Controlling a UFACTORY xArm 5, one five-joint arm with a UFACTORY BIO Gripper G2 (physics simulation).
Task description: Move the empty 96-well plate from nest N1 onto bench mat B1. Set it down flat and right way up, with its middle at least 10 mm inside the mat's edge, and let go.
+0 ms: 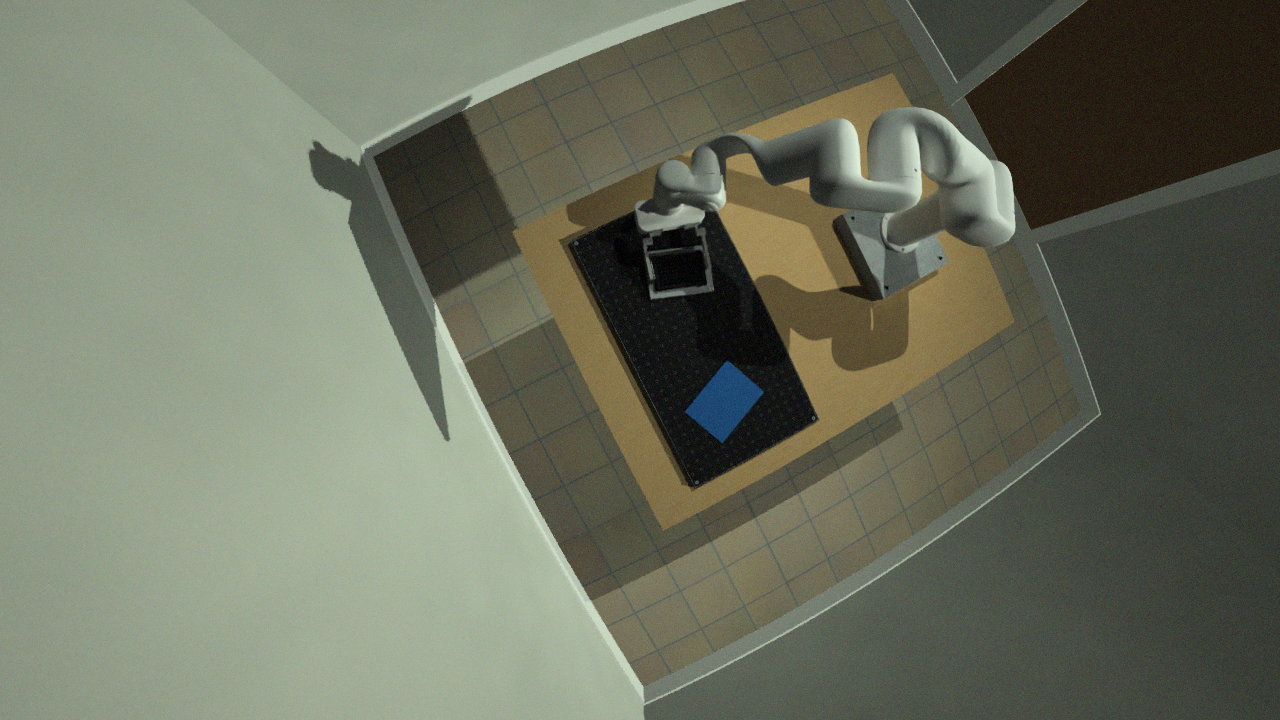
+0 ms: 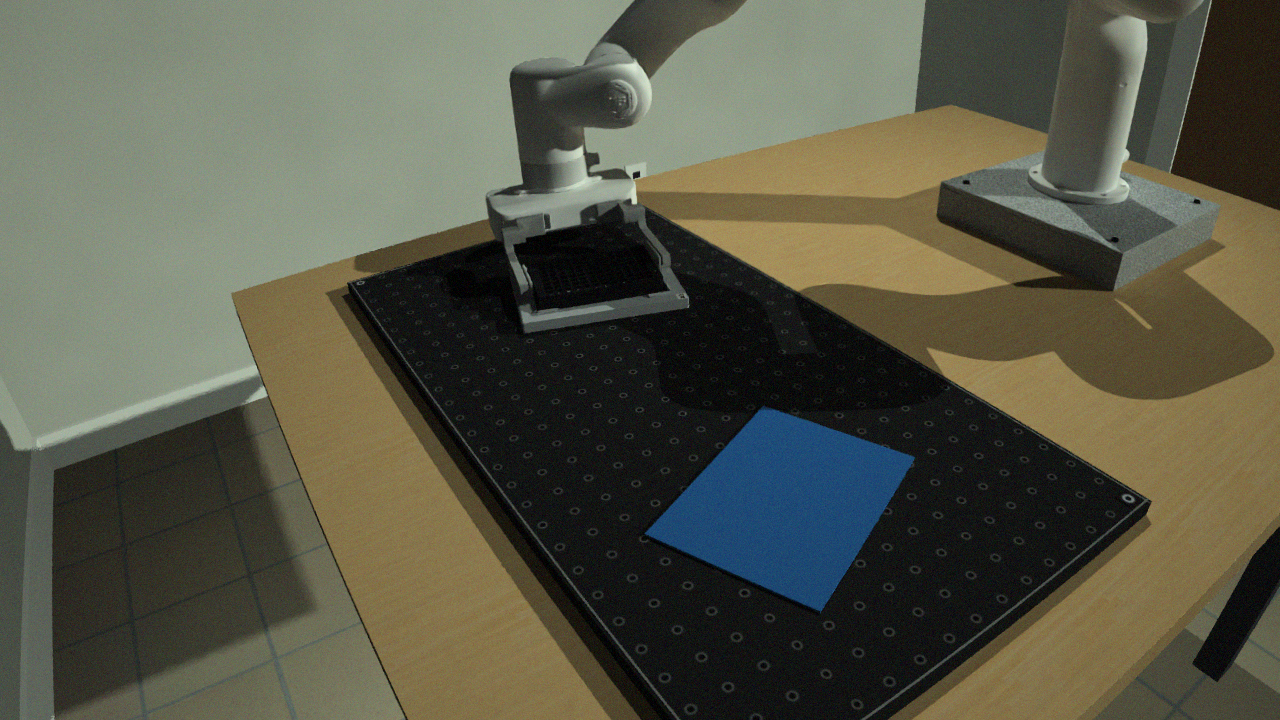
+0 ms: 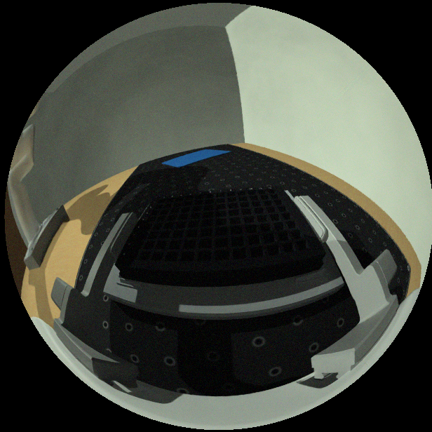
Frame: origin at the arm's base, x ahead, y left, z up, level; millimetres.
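Seen in the pictures: hand at its tool point: (image 1: 678, 265) (image 2: 591, 268); arm's base at its link origin: (image 1: 899, 231) (image 2: 1077, 186).
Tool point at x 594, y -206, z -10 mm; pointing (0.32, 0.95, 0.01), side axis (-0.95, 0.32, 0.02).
Observation:
Pixels of each thing's middle, then the offset from my tool point to it. Level surfaces: height alone.
- black 96-well plate at the middle of its body: (image 2: 593, 276) (image 1: 679, 270) dy +10, dx +4, dz -4 mm
- nest N1 at the middle of its body: (image 2: 595, 286) (image 1: 678, 271) dy +10, dx +3, dz -16 mm
- blue bench mat B1 at its surface level: dz -21 mm
- black dotted board at its surface level: dz -23 mm
- wooden table at its surface level: dz -36 mm
The black 96-well plate (image 1: 677, 271) (image 2: 595, 279) (image 3: 225, 237) sits flat in the grey frame of nest N1 (image 1: 682, 291) (image 2: 608, 313) (image 3: 260, 306), its well openings facing up. My gripper (image 1: 678, 257) (image 2: 595, 266) (image 3: 217, 220) points down over the nest and is shut on the plate, one finger pad against each end. The plate is dark and shaded, so the exact contact at the pads is hard to see. The blue bench mat B1 (image 1: 724, 402) (image 2: 783, 505) (image 3: 197, 157) lies flat, apart from the nest, turned at an angle.
The nest and mat are on a black dotted board (image 1: 644, 349) (image 2: 447, 385) (image 3: 330, 190) with a raised edge, on a wooden table (image 1: 962, 313) (image 2: 358, 501). The arm's grey base block (image 1: 863, 246) (image 2: 1163, 250) (image 3: 47, 237) stands beside the board. Walls surround the table.

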